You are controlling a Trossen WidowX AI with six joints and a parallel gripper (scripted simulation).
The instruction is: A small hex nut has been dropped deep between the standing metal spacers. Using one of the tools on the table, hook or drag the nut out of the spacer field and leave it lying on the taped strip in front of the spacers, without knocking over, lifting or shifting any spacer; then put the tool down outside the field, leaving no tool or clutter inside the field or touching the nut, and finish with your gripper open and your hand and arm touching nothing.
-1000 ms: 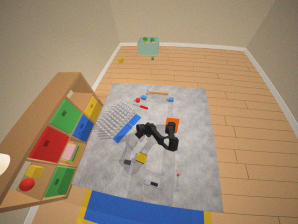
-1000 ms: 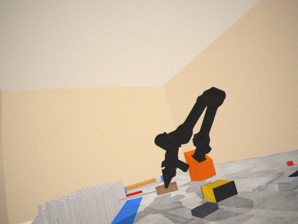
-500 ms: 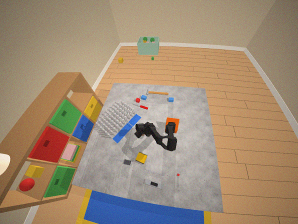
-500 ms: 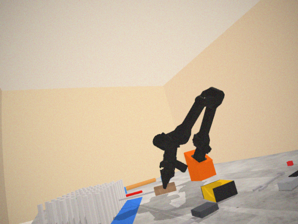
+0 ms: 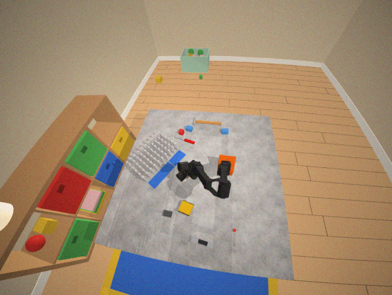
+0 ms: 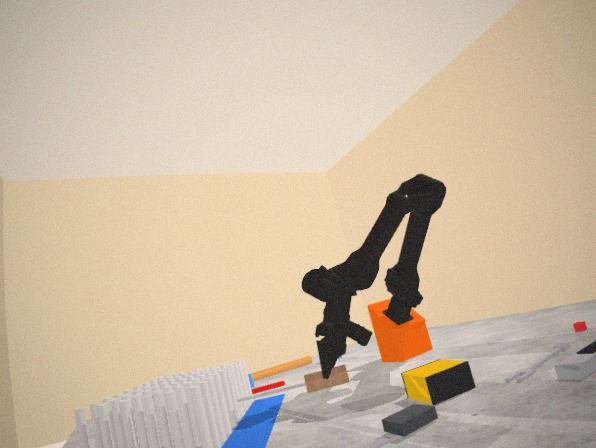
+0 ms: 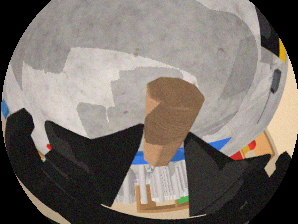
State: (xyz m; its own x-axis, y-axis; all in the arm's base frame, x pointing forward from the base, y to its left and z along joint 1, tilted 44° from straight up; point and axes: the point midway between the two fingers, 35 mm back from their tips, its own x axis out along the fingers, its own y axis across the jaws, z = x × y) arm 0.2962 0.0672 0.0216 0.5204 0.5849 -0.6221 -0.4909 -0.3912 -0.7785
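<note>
My gripper tip is 150 mm short of the blue taped strip, 40 mm to the left of it and 40 mm above it. The rest, counted from my gripper tip: wrench 360 mm to the left, 190 mm behind, 30 mm below; then hook tool 90 mm ahead, 60 mm to the right, 10 mm below; then red bar 340 mm to the right, 60 mm ahead, 30 mm below.
</note>
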